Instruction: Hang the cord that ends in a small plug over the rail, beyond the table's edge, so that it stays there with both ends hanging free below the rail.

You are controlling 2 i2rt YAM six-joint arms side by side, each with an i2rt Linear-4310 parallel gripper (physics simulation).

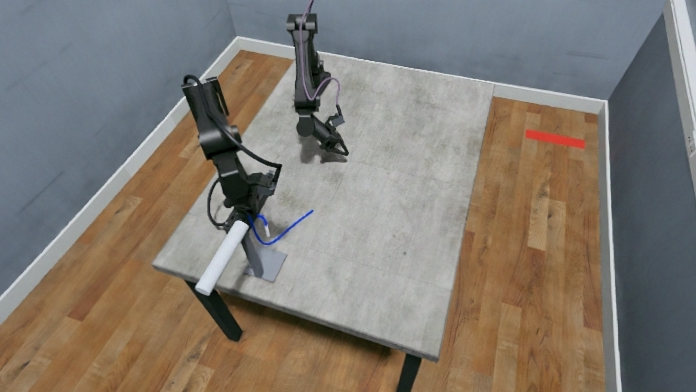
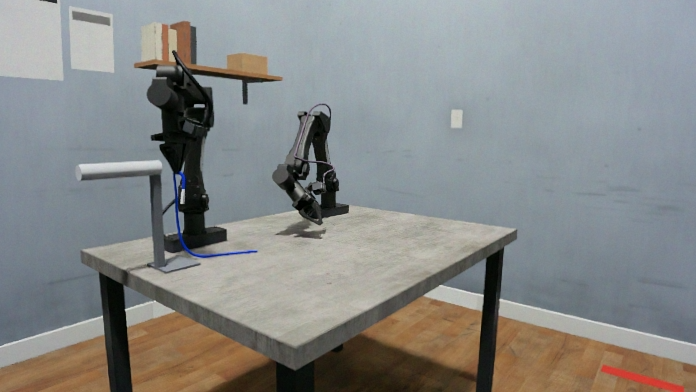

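Note:
The blue cord hangs in a bend from my right gripper, which is shut on it near the plug end. The small white plug hangs a short way below the fingertips. The cord's longer part drops to the table, and its other end lies on the top. The light grey rail reaches out past the table's edge. The right gripper is beside the rail's inner end, and the cord is not over the rail. My left gripper is shut and empty, low over the table.
A grey post on a flat base plate carries the rail near a corner of the table. A wall shelf with books and a box is behind the right arm.

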